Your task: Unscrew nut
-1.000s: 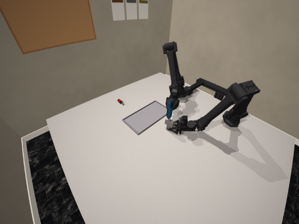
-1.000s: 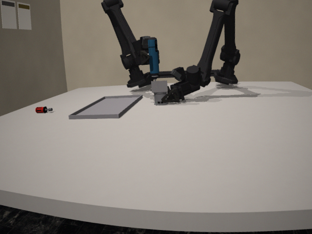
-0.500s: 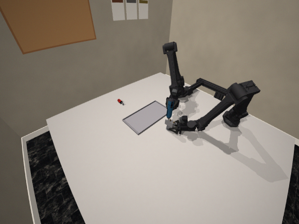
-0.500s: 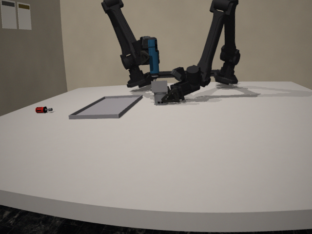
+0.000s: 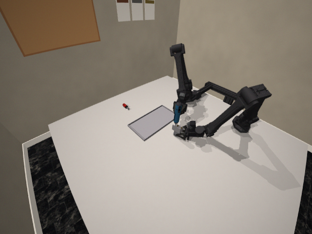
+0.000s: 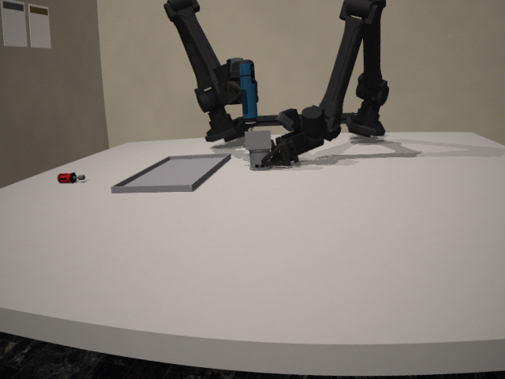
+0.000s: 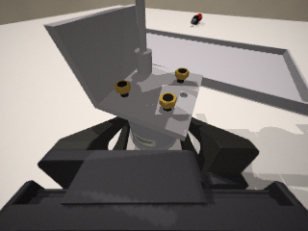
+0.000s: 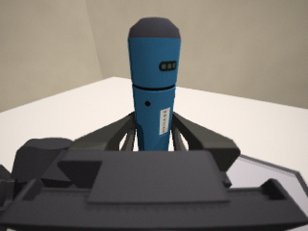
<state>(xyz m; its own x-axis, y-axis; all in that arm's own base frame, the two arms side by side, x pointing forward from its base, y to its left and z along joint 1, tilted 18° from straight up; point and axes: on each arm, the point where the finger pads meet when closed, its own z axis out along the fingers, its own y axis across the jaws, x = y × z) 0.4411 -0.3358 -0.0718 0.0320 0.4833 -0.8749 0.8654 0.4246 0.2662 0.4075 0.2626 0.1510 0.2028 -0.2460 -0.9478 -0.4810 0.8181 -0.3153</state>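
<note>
My left gripper is now 10 mm below the joint module. From my left hand the other things lie so: short red-handled tool 90 mm ahead, 570 mm to the right, 10 mm below; l-shaped bracket 50 mm above; grey tray 30 mm ahead, 240 mm to the right, 20 mm below.
</note>
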